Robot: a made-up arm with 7 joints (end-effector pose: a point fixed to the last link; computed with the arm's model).
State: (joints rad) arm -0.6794 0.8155 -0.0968 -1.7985 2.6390 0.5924 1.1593
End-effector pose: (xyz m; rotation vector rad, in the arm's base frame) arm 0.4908 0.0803 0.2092 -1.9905 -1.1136 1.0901
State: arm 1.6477 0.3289 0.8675 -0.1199 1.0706 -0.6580 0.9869
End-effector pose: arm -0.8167 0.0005 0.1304 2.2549 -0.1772 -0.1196
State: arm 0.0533 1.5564 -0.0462 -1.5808 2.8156 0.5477 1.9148
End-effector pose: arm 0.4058 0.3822 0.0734 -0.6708 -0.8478 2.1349
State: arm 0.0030 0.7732 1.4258 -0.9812 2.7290 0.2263 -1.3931
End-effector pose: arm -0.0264 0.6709 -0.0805 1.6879 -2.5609 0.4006
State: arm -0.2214 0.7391 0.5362 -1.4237 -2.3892 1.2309 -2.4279
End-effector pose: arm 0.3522 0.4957 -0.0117 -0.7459 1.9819 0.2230
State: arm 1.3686 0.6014 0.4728 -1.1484 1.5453 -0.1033 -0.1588
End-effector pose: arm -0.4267 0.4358 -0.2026 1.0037 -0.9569 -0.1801
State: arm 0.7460 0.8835 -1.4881 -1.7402 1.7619 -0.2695 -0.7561
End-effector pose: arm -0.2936 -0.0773 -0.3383 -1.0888 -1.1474 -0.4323
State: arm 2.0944 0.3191 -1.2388 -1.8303 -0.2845 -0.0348 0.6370
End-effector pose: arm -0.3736 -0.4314 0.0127 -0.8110 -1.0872 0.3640
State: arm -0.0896 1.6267 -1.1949 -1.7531 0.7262 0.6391 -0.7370
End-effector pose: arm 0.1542 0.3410 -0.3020 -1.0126 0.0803 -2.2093
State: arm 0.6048 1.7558 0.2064 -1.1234 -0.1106 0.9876 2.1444
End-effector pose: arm 0.2044 0.6753 0.0750 1.8090 -1.4226 -0.4482
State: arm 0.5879 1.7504 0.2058 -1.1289 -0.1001 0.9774 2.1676
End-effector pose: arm 0.2084 0.6731 0.0743 1.7983 -1.4694 -0.4066
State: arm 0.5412 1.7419 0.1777 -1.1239 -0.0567 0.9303 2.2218
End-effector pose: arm 0.2135 0.6727 0.0698 1.7520 -1.5665 -0.3029
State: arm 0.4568 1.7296 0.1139 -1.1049 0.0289 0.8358 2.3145
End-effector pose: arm 0.2213 0.6743 0.0605 1.6538 -1.7197 -0.1135
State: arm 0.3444 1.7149 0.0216 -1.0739 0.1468 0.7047 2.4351
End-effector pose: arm 0.2329 0.6761 0.0474 1.5053 -1.8987 0.1503
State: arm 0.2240 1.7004 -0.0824 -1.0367 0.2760 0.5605 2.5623
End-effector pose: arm 0.2480 0.6768 0.0341 1.3249 -2.0608 0.4454
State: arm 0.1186 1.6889 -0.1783 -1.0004 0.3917 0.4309 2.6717
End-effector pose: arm 0.2630 0.6763 0.0238 1.1490 -2.1756 0.7094
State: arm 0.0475 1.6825 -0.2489 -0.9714 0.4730 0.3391 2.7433
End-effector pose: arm 0.2729 0.6764 0.0179 1.0220 -2.2370 0.8859
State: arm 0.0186 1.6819 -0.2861 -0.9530 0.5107 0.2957 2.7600
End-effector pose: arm 0.2746 0.6784 0.0156 0.9737 -2.2537 0.9408
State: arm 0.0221 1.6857 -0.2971 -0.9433 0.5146 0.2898 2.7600
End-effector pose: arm 0.2696 0.6820 0.0151 0.9857 -2.2468 0.9335
